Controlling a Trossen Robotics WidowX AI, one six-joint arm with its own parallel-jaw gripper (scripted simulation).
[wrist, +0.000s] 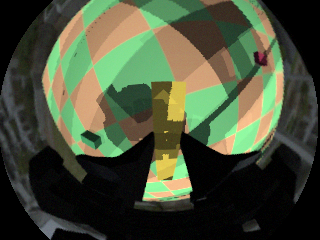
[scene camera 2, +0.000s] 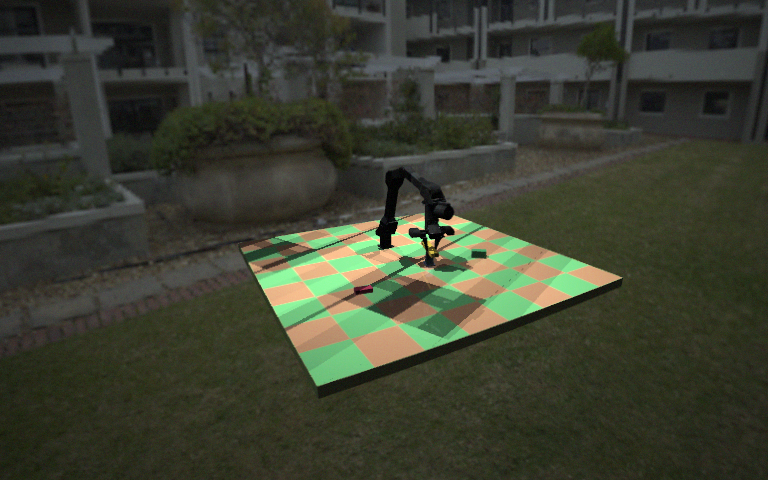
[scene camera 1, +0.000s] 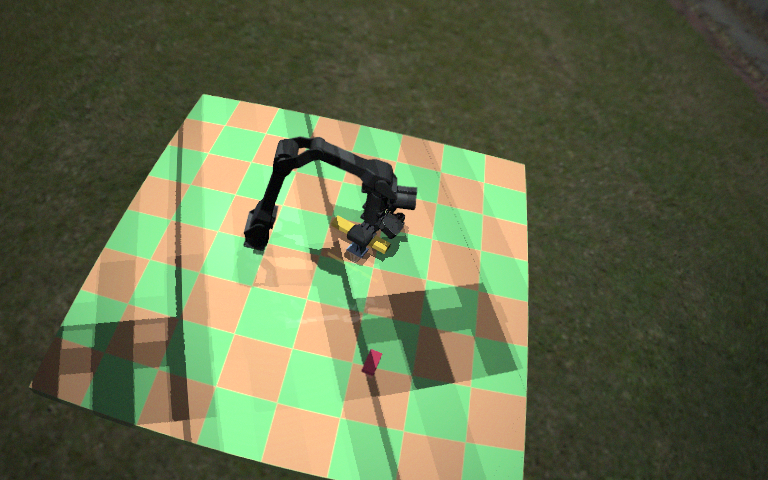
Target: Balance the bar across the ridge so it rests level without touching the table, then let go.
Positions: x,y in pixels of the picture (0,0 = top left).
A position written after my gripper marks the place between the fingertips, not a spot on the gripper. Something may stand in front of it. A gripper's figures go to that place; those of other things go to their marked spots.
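My gripper (wrist: pixel 167 134) is 0.10 m from the lens. As for the bar (wrist: pixel 168 97), I see that it is 0.07 m from the lens.
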